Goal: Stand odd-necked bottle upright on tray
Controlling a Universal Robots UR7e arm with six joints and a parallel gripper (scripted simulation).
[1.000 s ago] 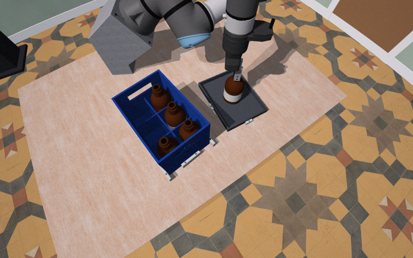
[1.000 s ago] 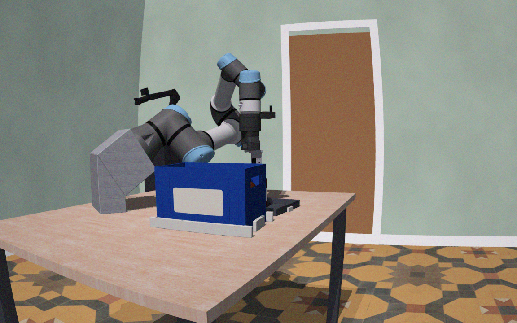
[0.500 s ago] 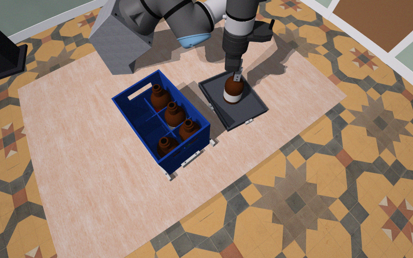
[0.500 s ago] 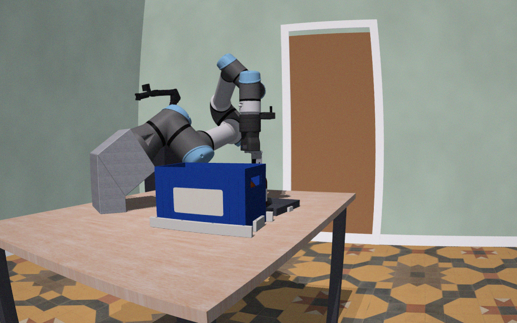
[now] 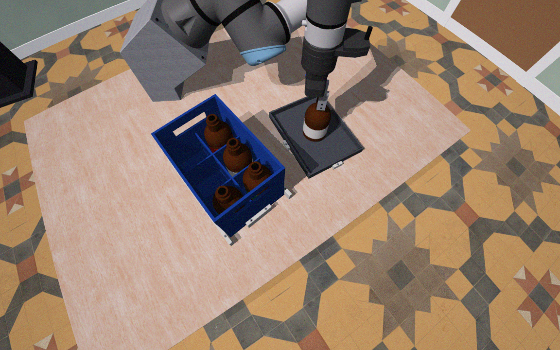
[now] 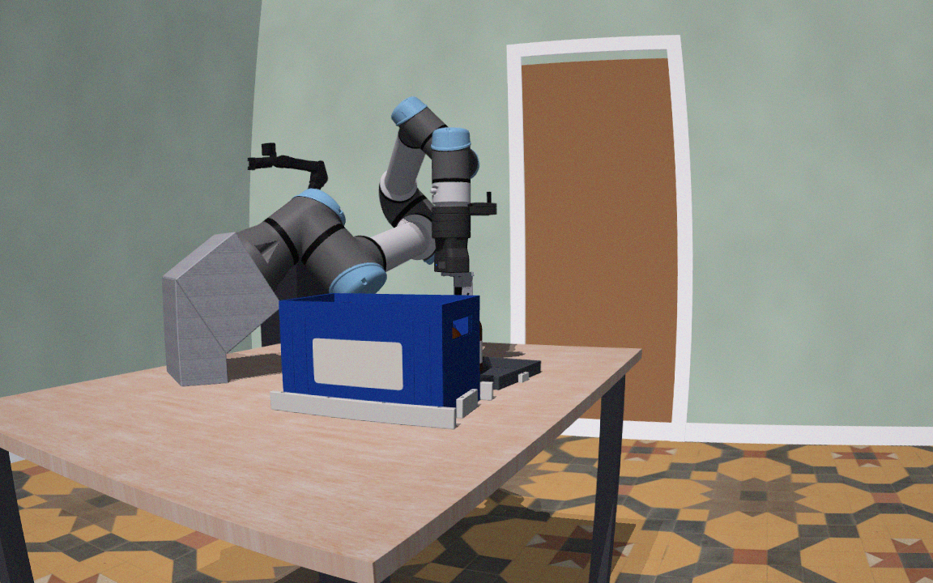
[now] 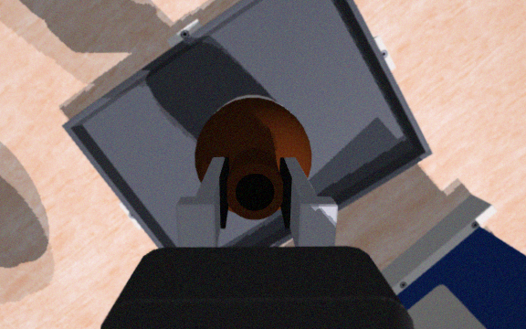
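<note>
My hand is 150 mm above the dark tray. Round my hand: glass bottle 40 mm behind, 280 mm to the right, 70 mm below; blue crate 60 mm ahead, 300 mm to the right, 70 mm below.
</note>
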